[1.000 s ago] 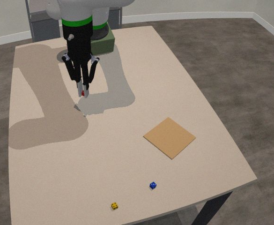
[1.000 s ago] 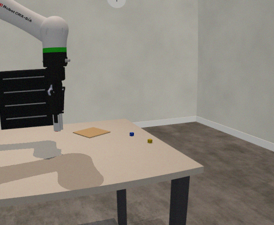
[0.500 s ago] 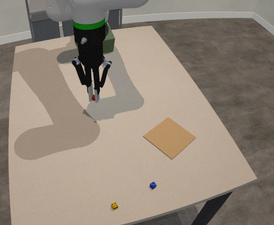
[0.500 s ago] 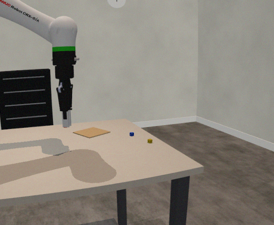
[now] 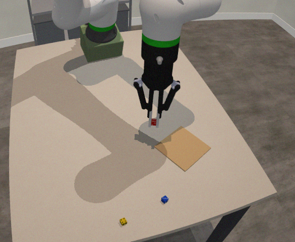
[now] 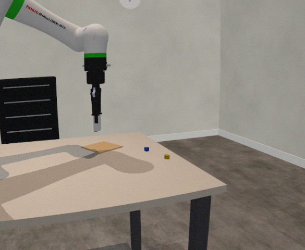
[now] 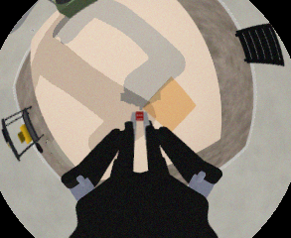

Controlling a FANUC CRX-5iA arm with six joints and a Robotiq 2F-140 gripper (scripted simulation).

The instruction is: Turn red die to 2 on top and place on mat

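The red die lies 1 cm behind my hand and 3 cm below it. From my hand the other things lie so: tan mat: 5 cm ahead, 9 cm to the left, 14 cm below; blue die: 20 cm ahead, 6 cm to the right, 13 cm below; yellow die: 22 cm ahead, 20 cm to the right, 13 cm below.
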